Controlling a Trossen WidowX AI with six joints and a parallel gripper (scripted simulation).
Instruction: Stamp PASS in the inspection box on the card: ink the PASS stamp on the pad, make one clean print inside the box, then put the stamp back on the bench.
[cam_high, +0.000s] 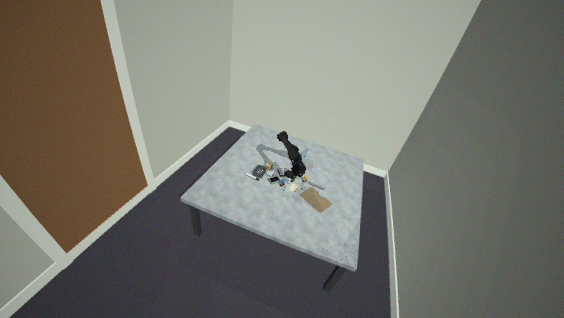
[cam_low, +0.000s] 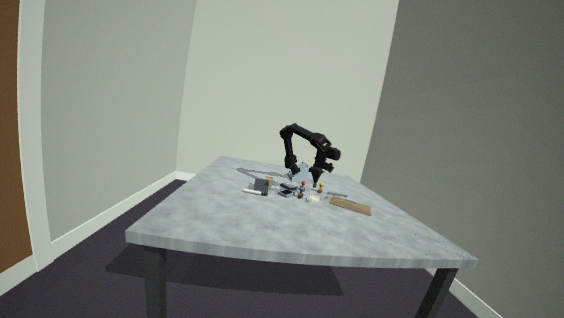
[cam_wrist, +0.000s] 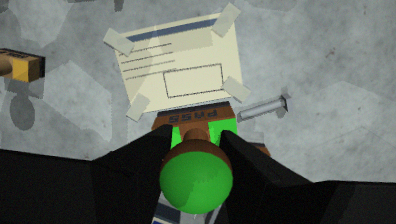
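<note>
Right now my gripper tip is 270 mm to the left of the tan box, 110 mm past it and 70 mm above it. The rest, counted from my gripper tip: red stamp: 120 mm behind, 70 mm below, 50 mm to the right; cream card: 90 mm below, 20 mm to the left, 10 mm behind; green stamp: right at my gripper tip.
</note>
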